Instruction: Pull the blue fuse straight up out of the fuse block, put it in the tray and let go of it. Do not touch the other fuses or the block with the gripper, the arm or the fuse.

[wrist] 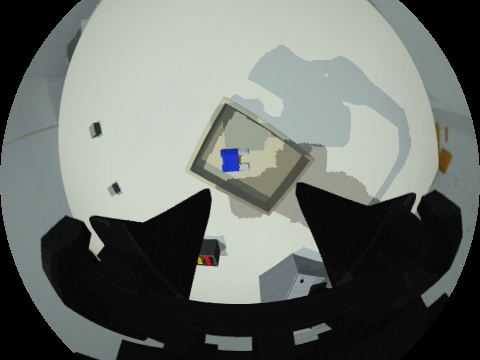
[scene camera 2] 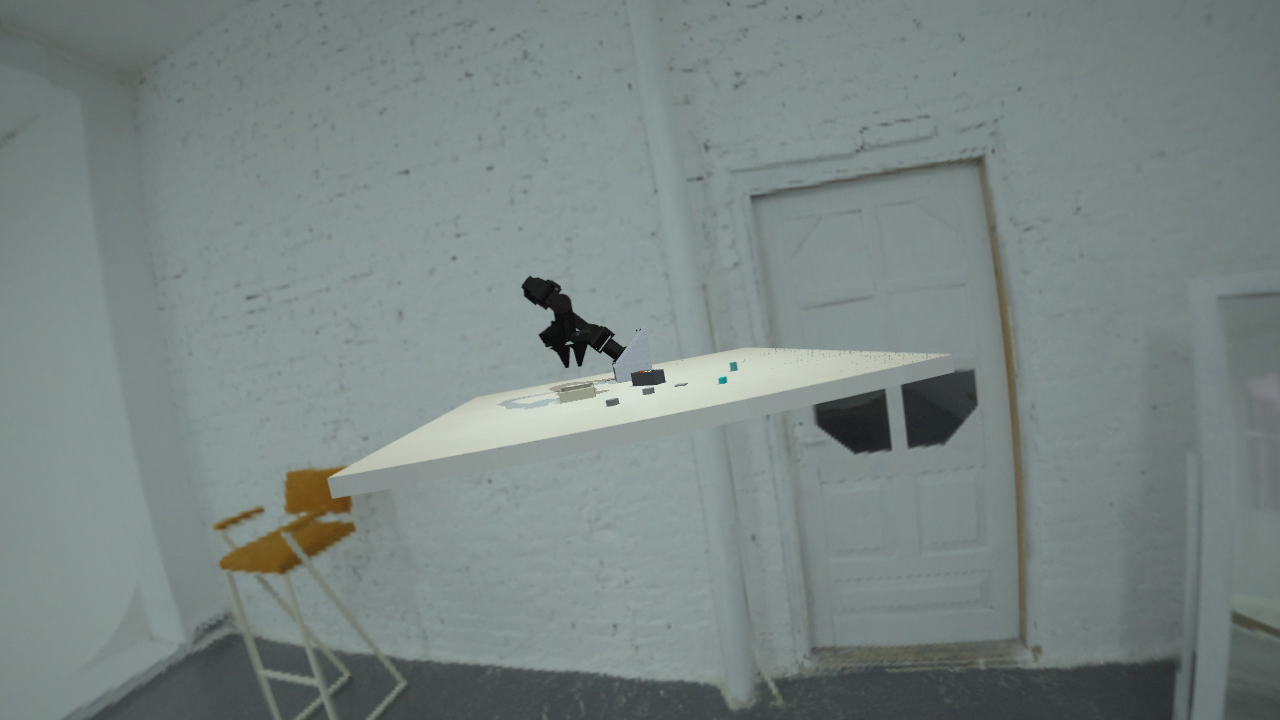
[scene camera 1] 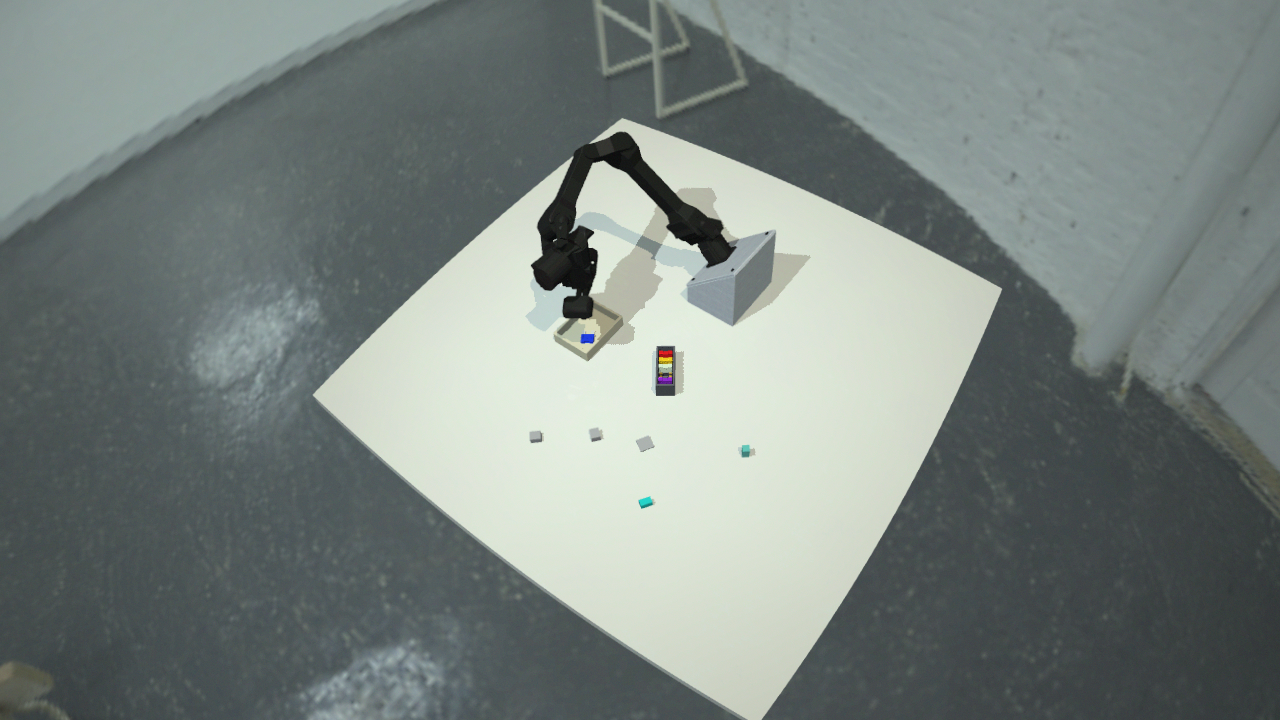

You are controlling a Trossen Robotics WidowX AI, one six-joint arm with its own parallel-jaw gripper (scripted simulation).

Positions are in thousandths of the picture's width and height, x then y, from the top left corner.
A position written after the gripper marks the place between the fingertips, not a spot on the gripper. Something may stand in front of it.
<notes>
The gripper (scene camera 2: 448,510) is open, holding nothing. Further things: a tray (scene camera 1: 472,448).
The gripper also shows in the wrist view (wrist: 528,532) and in scene camera 1 (scene camera 1: 457,427). The tray also shows in the wrist view (wrist: 574,454).
</notes>
